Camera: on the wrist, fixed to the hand. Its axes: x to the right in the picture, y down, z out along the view.
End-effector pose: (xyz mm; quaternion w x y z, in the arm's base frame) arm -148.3 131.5 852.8 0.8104 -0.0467 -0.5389 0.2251
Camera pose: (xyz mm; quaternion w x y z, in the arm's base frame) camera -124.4 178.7 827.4 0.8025 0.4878 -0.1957 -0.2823
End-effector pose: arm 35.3 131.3 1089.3 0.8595 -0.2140 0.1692 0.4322
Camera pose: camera -0.6 137.5 1043.3 0.8906 -0.1319 0.2221 -0.3744
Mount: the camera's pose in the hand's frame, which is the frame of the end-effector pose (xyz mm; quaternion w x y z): 5.6 42.8 -39.8 0.6695 0.2366 0.1773 -0.6815
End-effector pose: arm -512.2 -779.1 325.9 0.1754 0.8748 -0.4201 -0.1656
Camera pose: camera -520.5 -801.9 379.4 0.1279 -0.9428 -0.3068 -0.0241
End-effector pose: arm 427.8 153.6 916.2 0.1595 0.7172 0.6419 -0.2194
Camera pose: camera 475.0 173.3 945.0 0.3262 -0.1193 -0.8949 0.2803
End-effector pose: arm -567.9 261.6 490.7 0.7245 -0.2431 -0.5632 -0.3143
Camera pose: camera -509.3 261.8 486.4 0.4282 0.4482 -0.4886 -0.6140
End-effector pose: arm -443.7 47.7 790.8 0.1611 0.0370 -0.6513 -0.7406
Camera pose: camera -430.3 3.9 827.5 0.2901 -0.6380 0.5575 0.4449
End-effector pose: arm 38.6 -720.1 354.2 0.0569 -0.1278 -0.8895 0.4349
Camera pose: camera 49.3 -663.1 344.9 0.5224 0.4570 -0.5696 0.4402
